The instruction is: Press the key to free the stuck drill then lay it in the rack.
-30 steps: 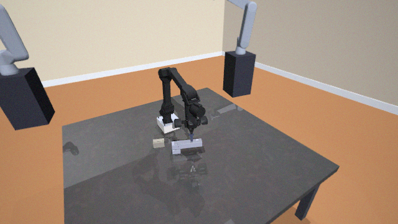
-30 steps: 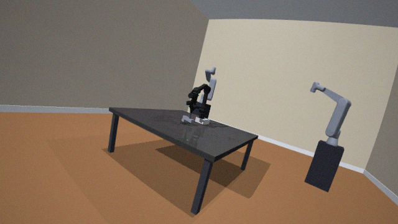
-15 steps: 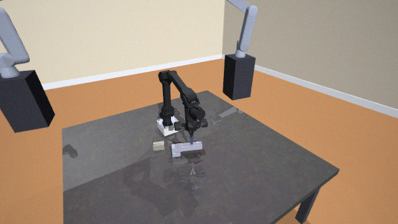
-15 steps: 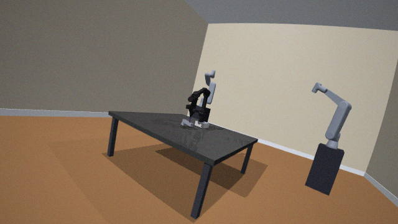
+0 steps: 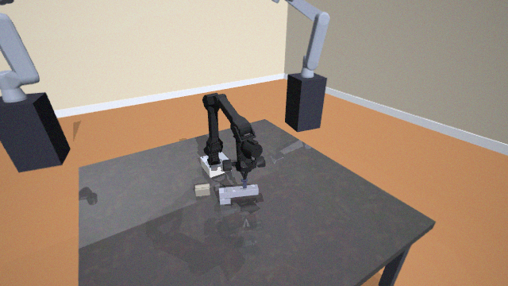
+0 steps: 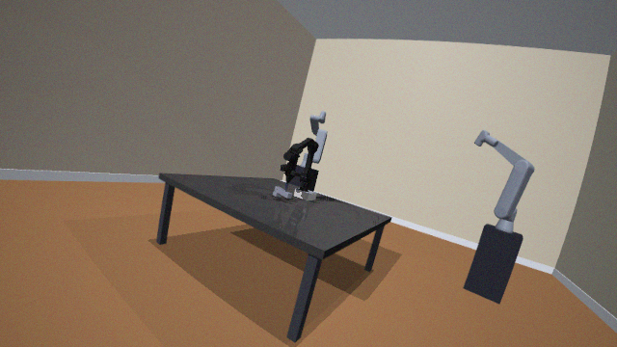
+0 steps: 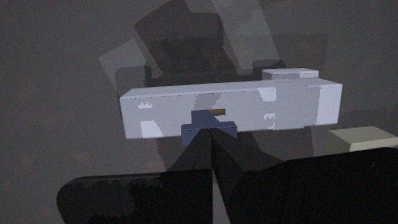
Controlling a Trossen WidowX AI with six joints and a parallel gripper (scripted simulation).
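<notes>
Now: the small key 3 cm below my gripper tip. From my gripper tip the other things lie so: drill 2 cm behind, 5 cm to the right, 7 cm below; then rack 12 cm behind, 18 cm to the right, 10 cm below; then grey housing block 1 cm behind, 3 cm to the right, 8 cm below.
</notes>
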